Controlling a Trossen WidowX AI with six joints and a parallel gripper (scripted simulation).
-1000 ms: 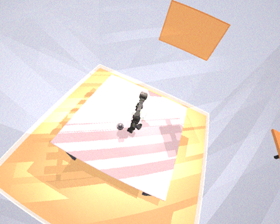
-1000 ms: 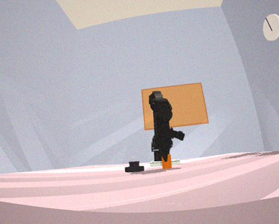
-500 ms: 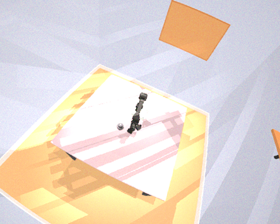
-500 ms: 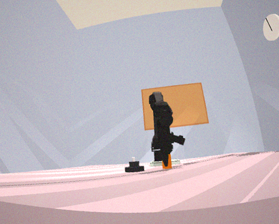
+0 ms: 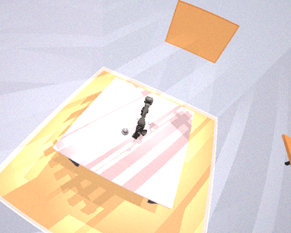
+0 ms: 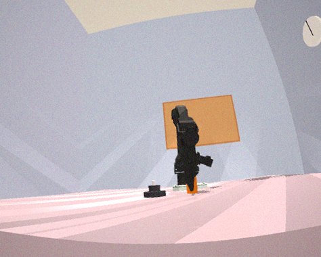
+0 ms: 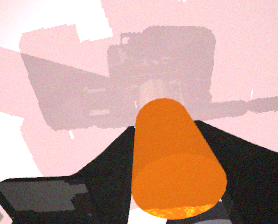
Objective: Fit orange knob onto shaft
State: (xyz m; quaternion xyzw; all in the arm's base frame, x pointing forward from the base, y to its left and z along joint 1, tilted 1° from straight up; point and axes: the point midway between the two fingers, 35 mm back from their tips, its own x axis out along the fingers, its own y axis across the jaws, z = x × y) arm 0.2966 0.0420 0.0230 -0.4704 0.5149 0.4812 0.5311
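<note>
Now: the round pedestal 30 mm ahead of my gripper tip, 140 mm to the right of it and 20 mm above it. From my gripper tip the other things lie so: orange knob: 30 mm above.
</note>
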